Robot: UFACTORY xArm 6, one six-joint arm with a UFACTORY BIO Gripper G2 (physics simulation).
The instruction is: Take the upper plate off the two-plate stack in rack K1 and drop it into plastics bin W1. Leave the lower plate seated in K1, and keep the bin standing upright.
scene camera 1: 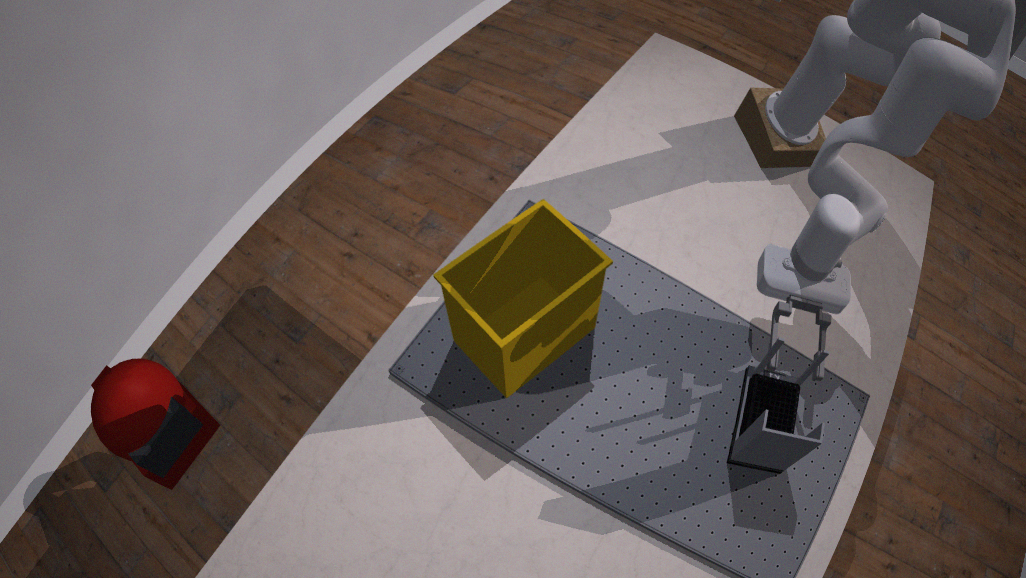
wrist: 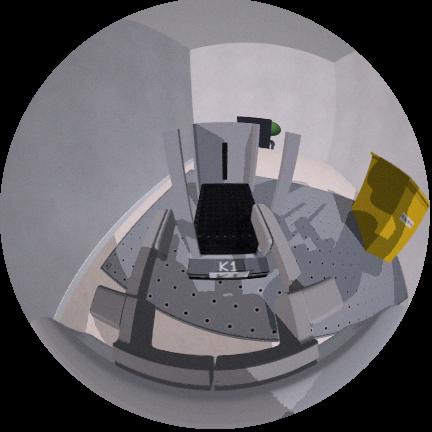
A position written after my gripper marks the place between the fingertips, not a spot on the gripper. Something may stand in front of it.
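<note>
Scene camera 1 gives me my gripper (scene camera 1: 795,374), plus a black plate (scene camera 1: 780,397) and a yellow bin W1 (scene camera 1: 516,301). In the wrist view there's a rack K1 (wrist: 257,264), and my gripper (wrist: 212,212) is visible there too.
</note>
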